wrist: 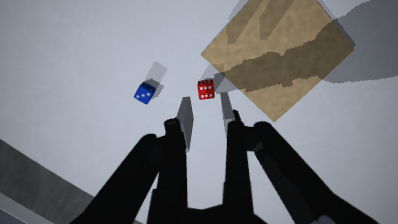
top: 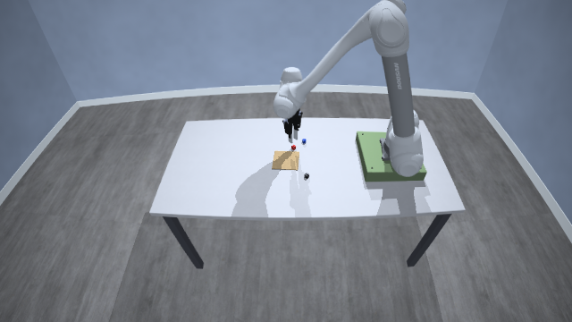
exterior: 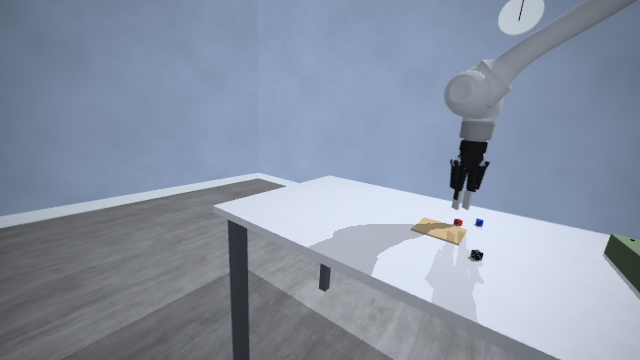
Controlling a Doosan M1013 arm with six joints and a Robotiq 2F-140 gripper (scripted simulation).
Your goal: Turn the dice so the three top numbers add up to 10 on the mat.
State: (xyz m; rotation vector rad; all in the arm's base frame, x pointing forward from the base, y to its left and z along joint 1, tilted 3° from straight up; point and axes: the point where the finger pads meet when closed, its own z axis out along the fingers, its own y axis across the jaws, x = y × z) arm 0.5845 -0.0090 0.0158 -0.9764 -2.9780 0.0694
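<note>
Right now the red die is 8 cm below my hand. From my hand the other things lie so: black die (21 cm to the left, 10 cm behind, 8 cm below); then blue die (8 cm below, 6 cm to the right, 6 cm behind); then tan mat (10 cm to the left, 9 cm below, 2 cm ahead).
</note>
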